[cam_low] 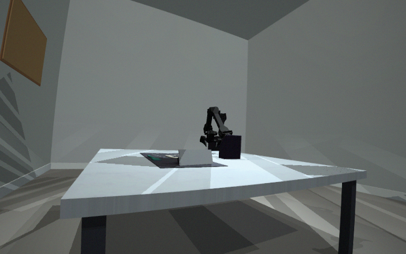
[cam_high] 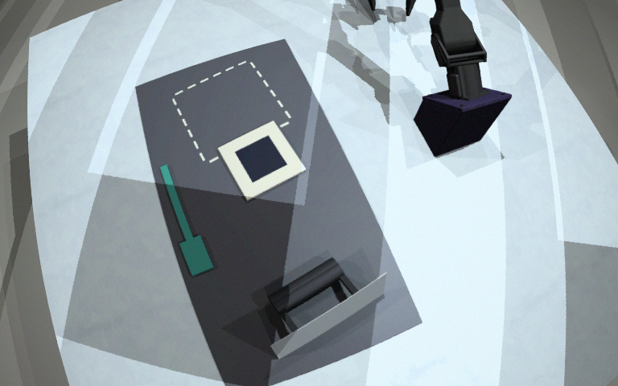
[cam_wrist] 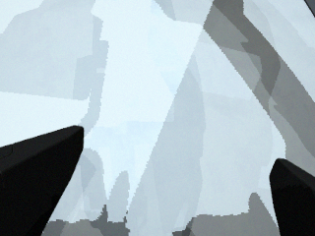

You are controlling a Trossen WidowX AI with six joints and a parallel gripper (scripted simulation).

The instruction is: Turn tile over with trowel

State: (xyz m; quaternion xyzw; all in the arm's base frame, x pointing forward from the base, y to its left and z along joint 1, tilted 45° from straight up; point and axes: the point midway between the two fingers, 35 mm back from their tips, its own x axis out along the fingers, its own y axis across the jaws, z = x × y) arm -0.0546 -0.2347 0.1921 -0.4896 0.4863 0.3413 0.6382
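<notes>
The tile lies 400 mm ahead of my gripper tip, 180 mm to the left of it and 50 mm below it. The rest, counted from my gripper tip: green trowel: 580 mm ahead, 240 mm to the left, 60 mm below; then dark mat: 440 mm ahead, 230 mm to the left, 80 mm below.
</notes>
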